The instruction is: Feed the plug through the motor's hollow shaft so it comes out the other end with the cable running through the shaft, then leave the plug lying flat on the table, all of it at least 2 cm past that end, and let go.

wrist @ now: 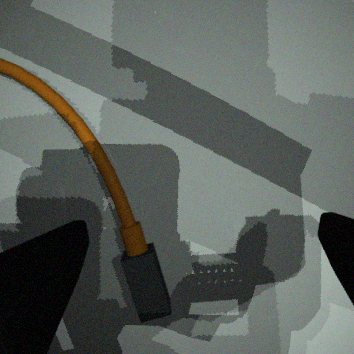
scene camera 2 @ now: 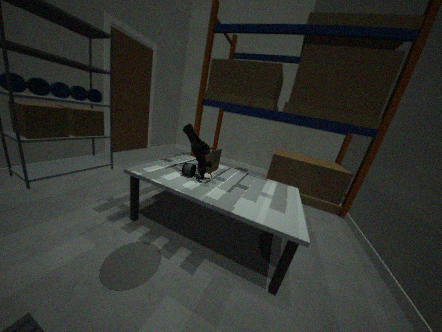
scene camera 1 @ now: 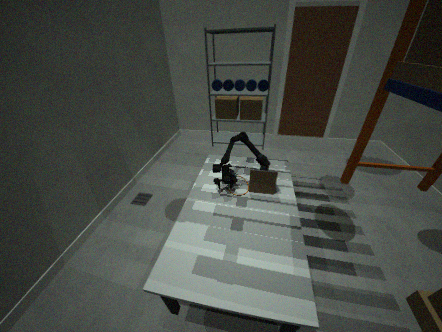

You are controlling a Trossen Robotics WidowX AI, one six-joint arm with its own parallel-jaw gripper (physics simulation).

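Places are measured from the arm's base along level axes (x back, y right, z up), in centimetres.
Pixels of known places: gripper, fingertip midpoint: [wrist: 203, 228] [scene camera 2: 203, 177] [scene camera 1: 225, 189]; arm's base, link origin: [scene camera 2: 209, 155] [scene camera 1: 264, 173].
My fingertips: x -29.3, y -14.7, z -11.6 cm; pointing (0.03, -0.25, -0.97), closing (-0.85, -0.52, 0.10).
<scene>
Ahead of a thing's pixels: the offset from my fingertips to its top centre. "spot": to the spot under its first point. Level surfaces: height alone.
The motor {dx -0.3, dy +15.0, dz +7.7 cm} [scene camera 2: 188, 169] is a short dark cylinder on the table's far part. In scene camera 1 it merges with the dark gripper, and its shaft opening cannot be made out. The plug {dx +0.5, dy +3.7, dz -1.1 cm} [wrist: 146, 283] is a small dark block on the end of the orange cable {spot: dx +7.2, dy -1.4, dz -1.8 cm} [wrist: 65, 107] [scene camera 1: 241, 194]. In the wrist view it lies at the table surface, slanting, nearer the left finger. My gripper [scene camera 1: 226, 188] [scene camera 2: 202, 177] [wrist: 203, 228] is open and points down beside the motor. The plug shows in the space between its fingertips, with nothing gripped. No cable shows inside the motor.
A brown block [scene camera 1: 263, 181] [scene camera 2: 214, 158] stands on the table {dz -2.5 cm} [scene camera 1: 190, 242] [scene camera 2: 260, 212] beside the arm, with the cable curving near it. Patchy shadows cross the table. A metal shelf unit [scene camera 1: 207, 65] and an orange rack post [scene camera 1: 372, 117] stand beyond the table.
</scene>
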